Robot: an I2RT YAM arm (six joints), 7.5 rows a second.
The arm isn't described. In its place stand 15 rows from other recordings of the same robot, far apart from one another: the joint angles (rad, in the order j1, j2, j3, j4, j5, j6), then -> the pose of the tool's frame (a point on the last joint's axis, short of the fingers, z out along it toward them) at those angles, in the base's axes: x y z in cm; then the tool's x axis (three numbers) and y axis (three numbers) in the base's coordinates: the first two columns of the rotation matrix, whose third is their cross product.
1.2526, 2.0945, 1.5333, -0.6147, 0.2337, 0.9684 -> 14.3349 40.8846 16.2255 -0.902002 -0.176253 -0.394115 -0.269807 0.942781 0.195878
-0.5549, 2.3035, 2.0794, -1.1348, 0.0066, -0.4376 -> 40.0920 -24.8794 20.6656 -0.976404 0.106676 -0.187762 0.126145 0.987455 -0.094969
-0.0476, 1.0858, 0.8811, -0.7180, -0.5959, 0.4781 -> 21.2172 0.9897 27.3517 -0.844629 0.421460 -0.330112 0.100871 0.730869 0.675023
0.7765, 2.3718, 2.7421, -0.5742, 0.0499, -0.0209 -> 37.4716 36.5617 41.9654 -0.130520 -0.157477 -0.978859 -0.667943 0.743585 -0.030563
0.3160, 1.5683, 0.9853, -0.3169, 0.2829, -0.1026 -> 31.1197 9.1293 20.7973 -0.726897 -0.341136 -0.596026 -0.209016 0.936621 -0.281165
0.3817, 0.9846, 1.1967, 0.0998, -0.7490, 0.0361 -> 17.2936 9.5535 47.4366 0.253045 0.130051 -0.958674 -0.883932 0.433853 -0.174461
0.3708, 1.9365, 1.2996, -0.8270, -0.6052, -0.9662 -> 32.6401 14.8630 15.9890 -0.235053 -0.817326 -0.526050 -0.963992 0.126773 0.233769
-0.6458, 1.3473, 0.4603, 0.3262, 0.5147, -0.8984 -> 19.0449 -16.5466 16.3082 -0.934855 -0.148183 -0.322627 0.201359 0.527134 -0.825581
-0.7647, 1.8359, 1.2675, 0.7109, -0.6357, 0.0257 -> 32.4592 -28.2133 30.1542 0.105862 -0.072913 -0.991704 0.130308 0.989725 -0.058857
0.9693, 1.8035, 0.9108, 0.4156, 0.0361, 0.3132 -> 21.5321 31.1456 16.6909 -0.495486 -0.177811 -0.850222 -0.686547 0.679798 0.257931
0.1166, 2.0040, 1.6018, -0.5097, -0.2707, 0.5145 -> 44.1929 6.1349 22.6791 -0.818817 0.381512 -0.428938 0.147304 0.861826 0.485343
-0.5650, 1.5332, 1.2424, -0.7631, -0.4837, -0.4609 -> 27.4181 -15.4211 27.2819 -0.782113 0.029628 -0.622432 -0.075880 0.986908 0.142323
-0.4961, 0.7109, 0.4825, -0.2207, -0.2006, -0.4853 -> 15.3109 -7.4804 24.1462 -0.481681 -0.259072 -0.837177 0.094856 0.934277 -0.343698
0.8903, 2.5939, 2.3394, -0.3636, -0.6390, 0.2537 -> 34.9172 46.5098 18.7915 -0.586277 -0.404057 -0.702152 -0.808443 0.236225 0.539090
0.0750, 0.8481, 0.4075, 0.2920, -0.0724, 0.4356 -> 20.0119 1.7620 24.5077 -0.195486 0.407346 -0.892106 -0.070135 0.901521 0.427014
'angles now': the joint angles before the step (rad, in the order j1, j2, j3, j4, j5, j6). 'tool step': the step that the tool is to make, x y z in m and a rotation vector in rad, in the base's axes. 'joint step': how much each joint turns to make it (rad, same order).
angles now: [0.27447, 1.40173, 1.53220, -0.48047, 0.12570, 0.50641]
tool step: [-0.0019, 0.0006, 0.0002, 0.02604, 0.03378, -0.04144]
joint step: [0.00726, 0.00394, 0.01790, -0.04640, 0.03319, 0.04998]
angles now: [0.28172, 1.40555, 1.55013, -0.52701, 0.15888, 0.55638]
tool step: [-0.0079, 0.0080, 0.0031, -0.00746, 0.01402, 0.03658]
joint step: [0.03189, -0.01026, 0.01151, -0.03663, -0.00319, -0.00463]
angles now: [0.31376, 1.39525, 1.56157, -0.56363, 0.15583, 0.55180]
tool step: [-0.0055, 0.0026, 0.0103, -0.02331, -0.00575, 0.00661]
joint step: [0.01589, 0.00068, 0.04476, -0.04292, 0.01781, -0.01874]
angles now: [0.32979, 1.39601, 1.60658, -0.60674, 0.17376, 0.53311]
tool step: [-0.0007, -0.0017, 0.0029, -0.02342, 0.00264, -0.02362]
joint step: [-0.00123, 0.00390, 0.01915, -0.02324, 0.02892, -0.01110]
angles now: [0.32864, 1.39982, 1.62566, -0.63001, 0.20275, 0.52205]
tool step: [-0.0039, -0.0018, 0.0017, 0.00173, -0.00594, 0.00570]
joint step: [-0.00236, -0.01435, -0.00678, -0.00071, -0.00732, -0.00346]
